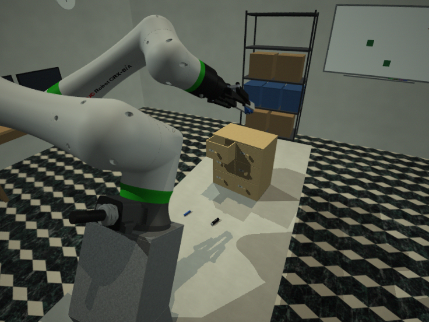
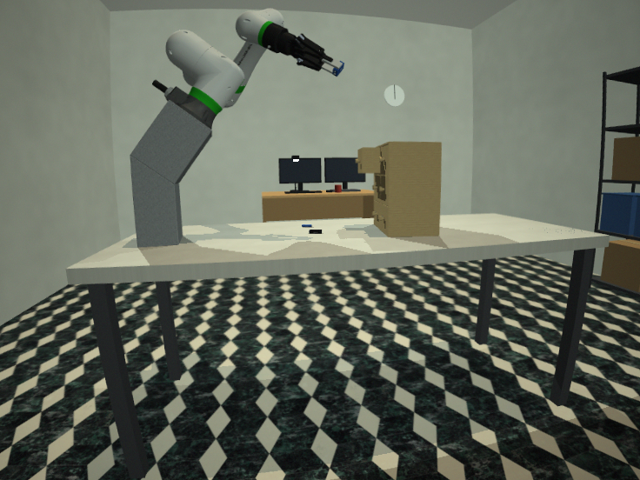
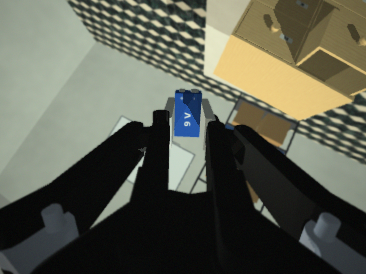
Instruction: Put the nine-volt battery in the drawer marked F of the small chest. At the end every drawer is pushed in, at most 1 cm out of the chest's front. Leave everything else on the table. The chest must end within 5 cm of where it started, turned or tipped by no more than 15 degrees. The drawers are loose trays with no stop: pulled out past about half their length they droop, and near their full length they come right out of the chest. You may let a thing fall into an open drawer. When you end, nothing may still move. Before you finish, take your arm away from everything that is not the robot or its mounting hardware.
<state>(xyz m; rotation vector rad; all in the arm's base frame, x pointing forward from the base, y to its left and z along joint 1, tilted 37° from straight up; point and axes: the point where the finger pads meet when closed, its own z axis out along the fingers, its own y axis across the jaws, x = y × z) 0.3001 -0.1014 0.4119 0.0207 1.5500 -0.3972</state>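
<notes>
Right now the blue cylinder is 59 cm below my hand, 24 cm to the left of it and 9 cm behind it. From my hand the other things lie so: black cylinder: 59 cm below, 9 cm to the left, 6 cm behind; blue nine-volt battery: 2 cm below, 2 cm ahead, 1 cm to the right.
</notes>
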